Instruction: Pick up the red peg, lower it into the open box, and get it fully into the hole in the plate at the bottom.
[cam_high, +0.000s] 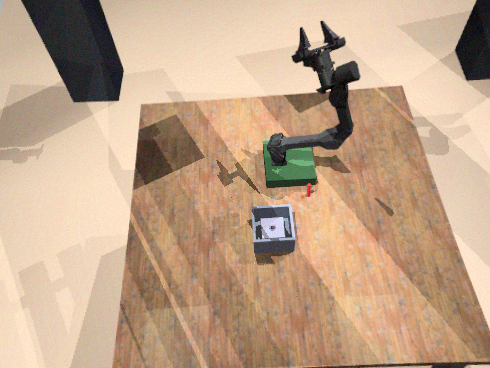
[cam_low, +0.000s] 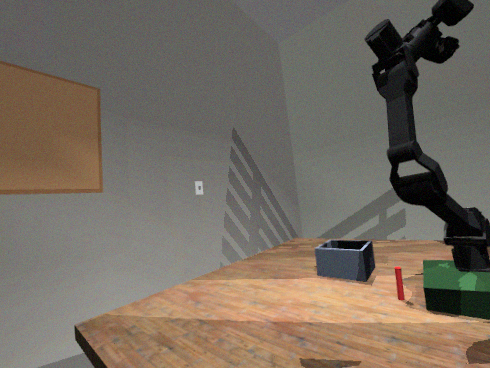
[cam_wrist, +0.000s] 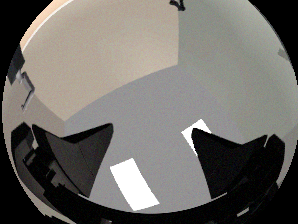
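Right now the red peg is 670 mm below my gripper tip, 210 mm ahead of it and 20 mm to the left of it. Round my gripper tip: grey box: 680 mm below, 390 mm ahead, 140 mm to the right; then white plate: 660 mm below, 390 mm ahead, 140 mm to the right.
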